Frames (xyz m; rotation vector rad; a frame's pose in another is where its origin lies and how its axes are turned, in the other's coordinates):
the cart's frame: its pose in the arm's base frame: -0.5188 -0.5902 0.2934 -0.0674 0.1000 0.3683
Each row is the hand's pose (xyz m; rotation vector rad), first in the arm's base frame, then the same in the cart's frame.
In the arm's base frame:
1: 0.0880 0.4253 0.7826 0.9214 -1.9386 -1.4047
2: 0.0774 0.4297 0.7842 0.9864 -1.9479 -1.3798
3: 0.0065 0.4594 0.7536 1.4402 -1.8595 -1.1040
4: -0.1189 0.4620 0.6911 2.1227 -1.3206 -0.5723
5: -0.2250 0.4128 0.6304 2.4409 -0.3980 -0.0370
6: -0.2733 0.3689 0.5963 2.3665 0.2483 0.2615
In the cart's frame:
1: 0.8708 0.7020 0.6226 0.6980 -2.2322 -1.6638
2: 0.8624 0.7099 0.6237 0.7629 -2.2541 -1.6298
3: 0.8105 0.7647 0.5898 1.2366 -2.2405 -1.2951
4: 0.7019 0.8155 0.5172 1.9922 -1.7902 -0.6724
5: 0.5926 0.8111 0.4438 2.4092 -0.8996 -0.0875
6: 0.5359 0.7893 0.4021 2.4024 -0.2465 0.2121

